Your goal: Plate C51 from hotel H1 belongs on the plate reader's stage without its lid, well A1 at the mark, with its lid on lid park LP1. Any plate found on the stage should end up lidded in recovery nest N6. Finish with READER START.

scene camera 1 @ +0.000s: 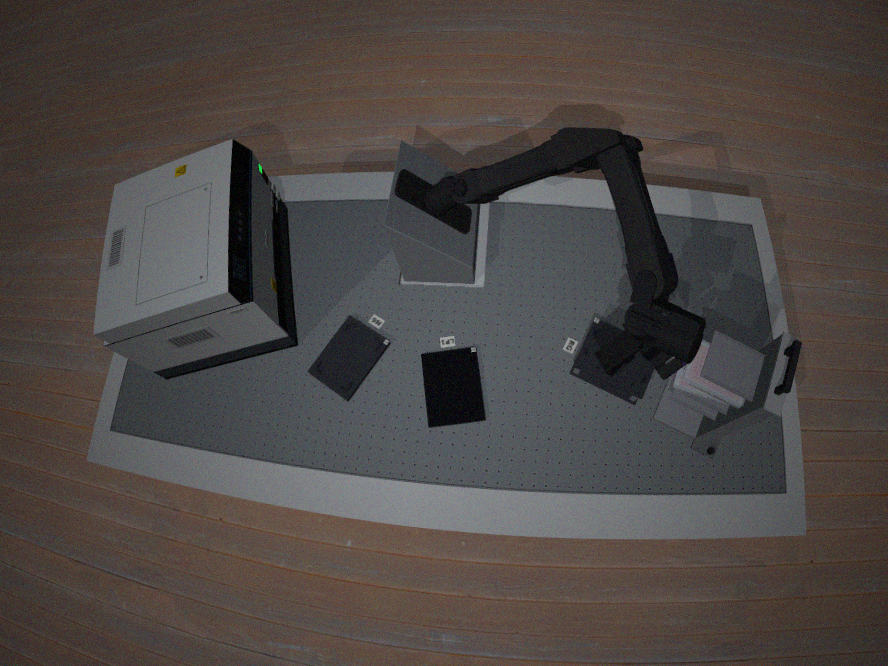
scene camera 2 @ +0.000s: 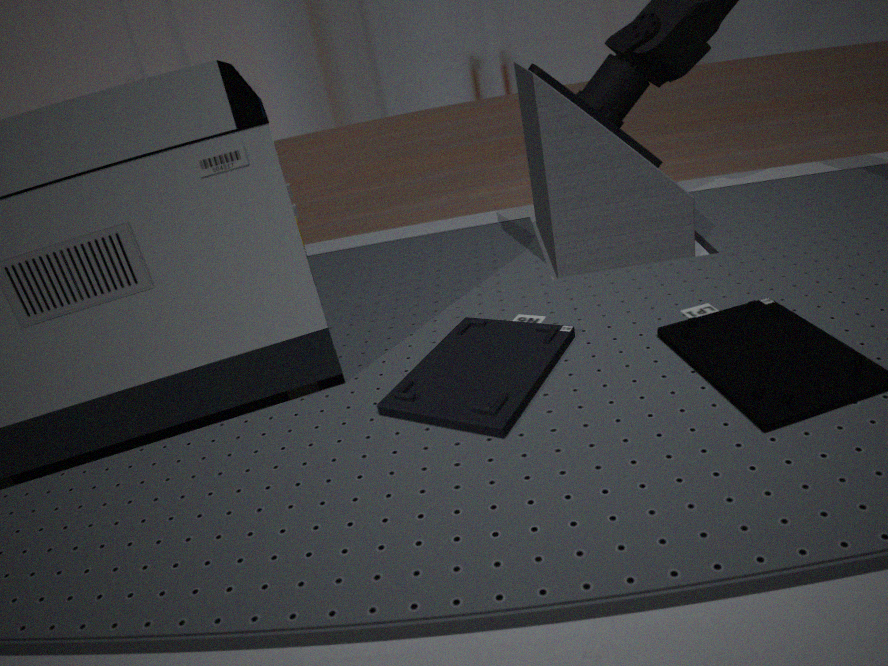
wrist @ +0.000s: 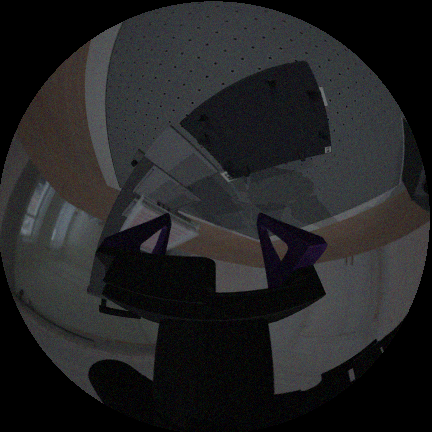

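Where they show: gripper, fingertip midpoint: [wrist: 213, 217]; arm's base at its link origin: [scene camera 1: 433, 203] [scene camera 2: 592, 118].
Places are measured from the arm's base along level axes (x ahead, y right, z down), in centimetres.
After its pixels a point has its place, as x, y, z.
Observation:
My gripper [scene camera 1: 636, 362] [wrist: 213, 217] {29.1, -49.5, 0.5} is open, its purple fingers wide apart with nothing between them. It is above the dark nest with an "RG"-like label, beside hotel H1 [scene camera 1: 773, 390] {41.3, -63.4, -16.0}. Pale and pinkish plates [scene camera 1: 710, 387] [wrist: 186, 235] are stacked in the hotel; I cannot read which is C51. In the wrist view they are partly behind the left finger. Lid park LP1 [scene camera 1: 453, 387] {36.7, -7.5, 14.5} [scene camera 2: 774, 365] {38.8, -6.9, 14.4} is black and bare. Recovery nest N6 [scene camera 1: 349, 358] {32.6, 16.4, 14.2} [scene camera 2: 480, 372] {33.7, 16.9, 14.2} is bare. The plate reader [scene camera 1: 172, 236] {19.1, 51.9, -15.2} [scene camera 2: 143, 286] {35.1, 43.5, 0.7} has a small green light; its stage does not show.
The dark nest [scene camera 1: 588, 369] {31.8, -35.4, 9.4} [wrist: 260, 120] {29.4, -41.5, 9.5} lies below my gripper, close to the hotel. The arm's grey wedge pedestal [scene camera 1: 437, 261] {11.1, -1.6, 6.4} [scene camera 2: 609, 207] {11.2, 0.8, 8.4} stands at the back middle. A black handle [scene camera 1: 789, 367] {38.4, -64.7, -19.5} is on the hotel's outer side. The arm spans the back right.

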